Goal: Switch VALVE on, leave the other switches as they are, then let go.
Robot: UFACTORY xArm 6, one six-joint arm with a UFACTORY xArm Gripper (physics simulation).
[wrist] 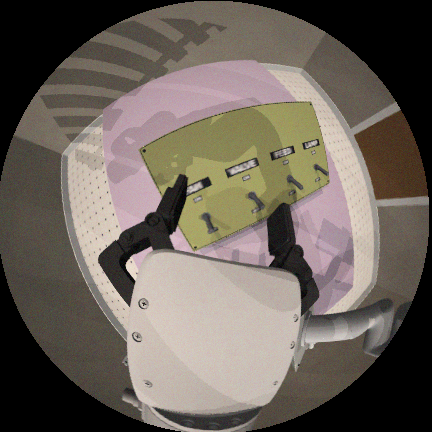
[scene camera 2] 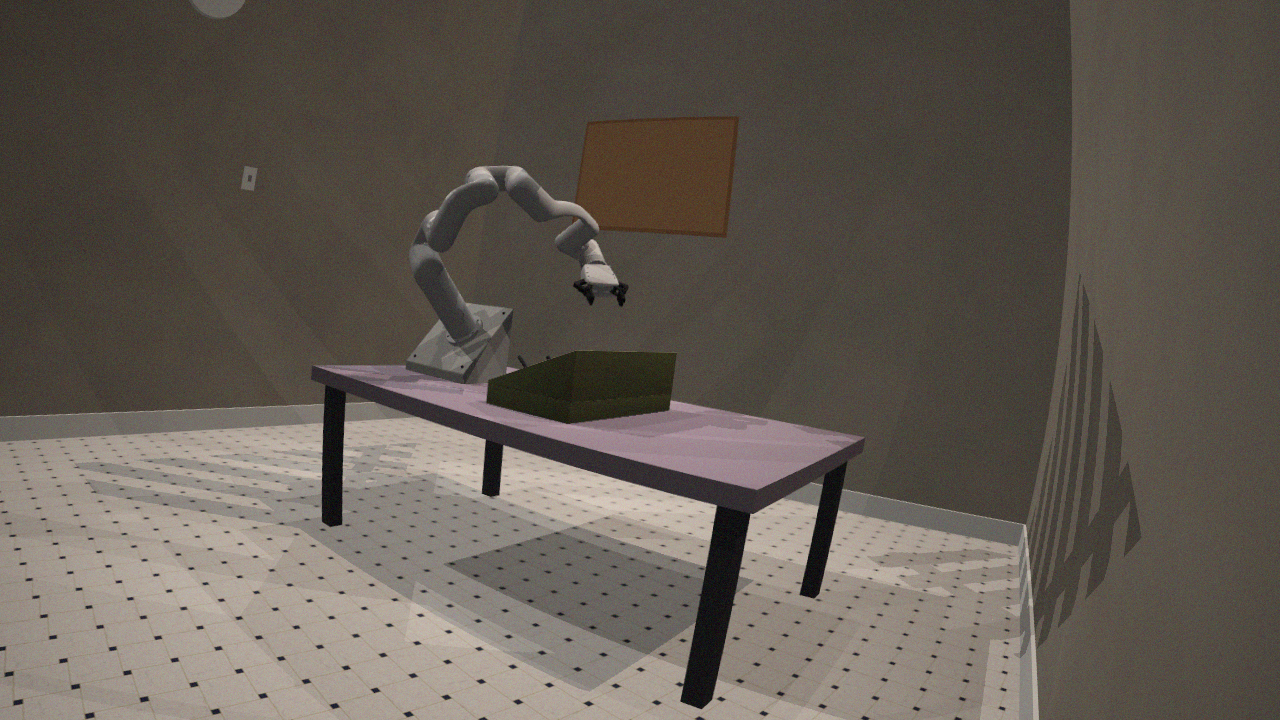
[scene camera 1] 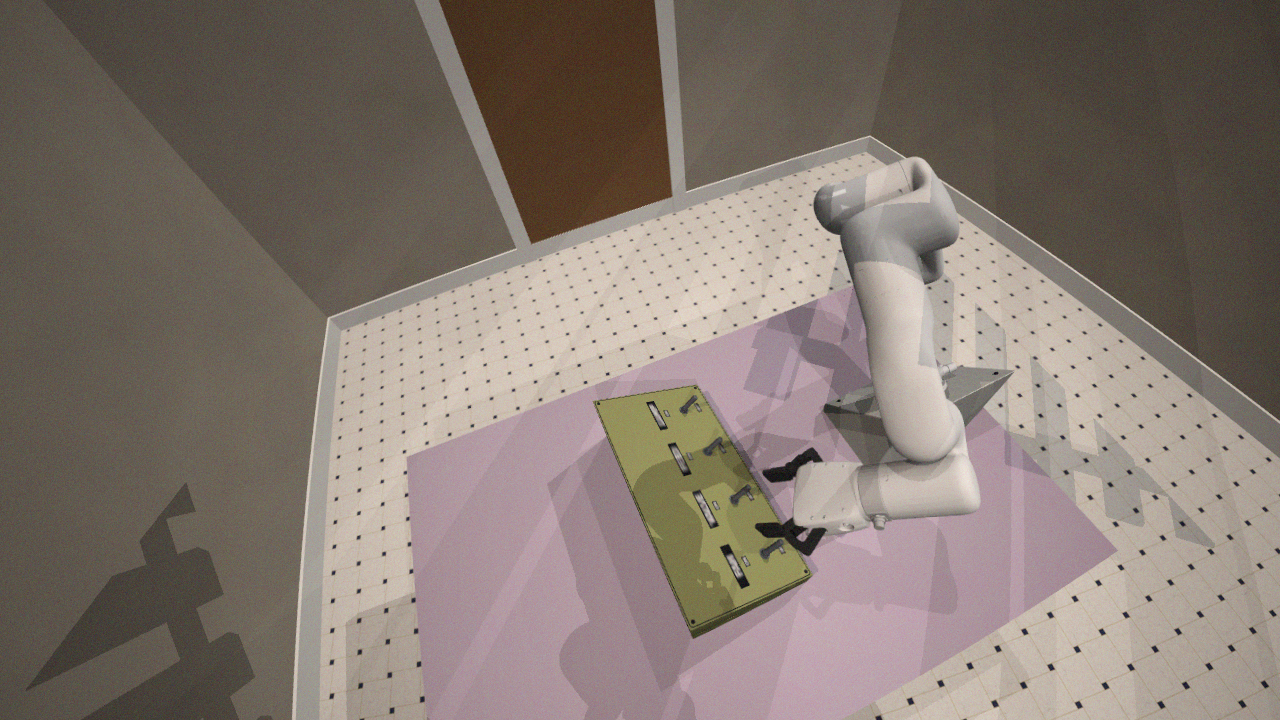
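Pixels of known places: gripper, fingertip midpoint: [wrist: 232,198] [scene camera 2: 607,302] [scene camera 1: 763,502]; arm's base, link origin: [wrist: 305,328] [scene camera 2: 464,330].
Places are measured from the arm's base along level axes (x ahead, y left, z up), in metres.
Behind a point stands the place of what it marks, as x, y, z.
Observation:
The olive switch panel [scene camera 1: 637,447] {0.614, -0.056, 0.002} [scene camera 2: 617,385] {0.654, 0.005, -0.063} [wrist: 200,145] {0.574, 0.177, 0.001} has four toggle switches in a row. The VALVE lever [scene camera 1: 741,495] {0.436, 0.092, -0.037} [wrist: 256,201] {0.432, 0.090, -0.031} tilts toward its OFF label, away from the ON label [wrist: 245,177] {0.491, 0.097, -0.039}. The FAN lever [scene camera 1: 771,548] {0.419, 0.206, -0.034} [wrist: 209,222] {0.416, 0.202, -0.031}, FEED lever [scene camera 1: 713,445] {0.454, -0.030, -0.033} [wrist: 295,182] {0.452, -0.029, -0.033} and LAMP lever [scene camera 1: 688,404] {0.475, -0.147, -0.036} [wrist: 321,170] {0.470, -0.145, -0.035} also tilt to the OFF side. My gripper [scene camera 1: 762,501] {0.440, 0.170, 0.140} [scene camera 2: 605,302] {0.440, 0.170, 0.140} [wrist: 232,198] {0.440, 0.170, 0.140} is open and empty, high above the panel and clear of the levers. One finger partly hides the FAN label [wrist: 200,187] {0.493, 0.201, -0.031} in the wrist view.
The panel stands on a pink table [scene camera 1: 501,537] {0.974, 0.002, -0.146} [scene camera 2: 716,461] {1.064, -0.154, -0.147} [wrist: 135,95] {1.066, 0.389, -0.147}. The arm's grey wedge base [scene camera 1: 980,389] {-0.068, 0.073, 0.080} [scene camera 2: 487,335] {0.108, 0.013, -0.003} stands on the same table, on the lever side of the panel. An orange board [scene camera 2: 657,176] hangs on the wall behind.

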